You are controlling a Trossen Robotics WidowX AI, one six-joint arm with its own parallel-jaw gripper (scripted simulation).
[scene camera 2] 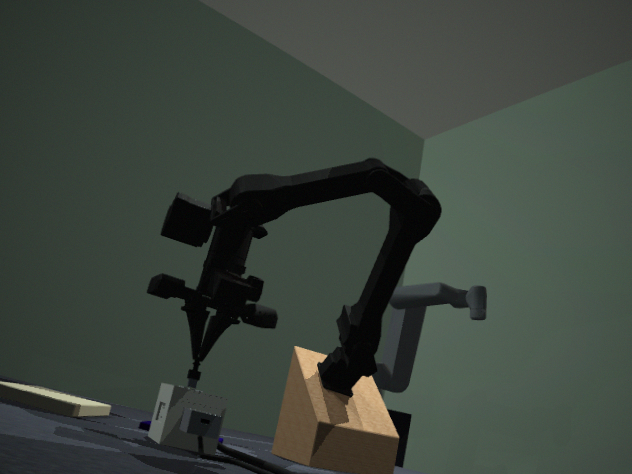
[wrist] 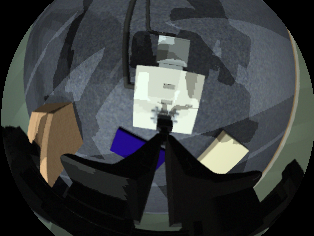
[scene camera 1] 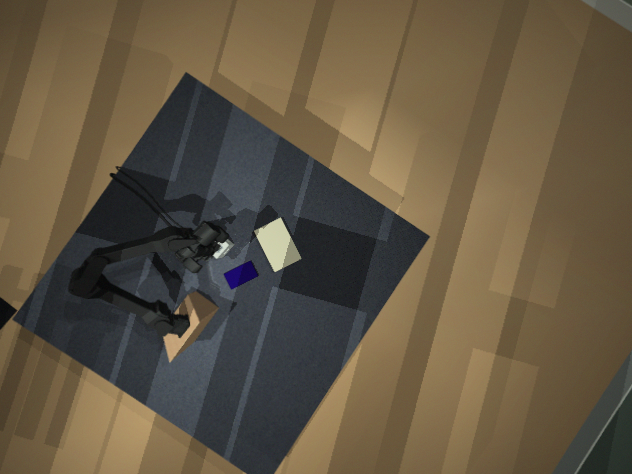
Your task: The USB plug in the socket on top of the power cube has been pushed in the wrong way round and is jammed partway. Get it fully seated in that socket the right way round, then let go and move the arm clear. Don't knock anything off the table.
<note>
My gripper [scene camera 2: 197, 360] carries a USB plug. Also in view: a cream slab [scene camera 1: 274, 237] and a dark blue flat piece [wrist: 124, 143].
The cream slab shows as well in the wrist view [wrist: 225, 152]. My gripper also shows in the wrist view [wrist: 163, 138].
</note>
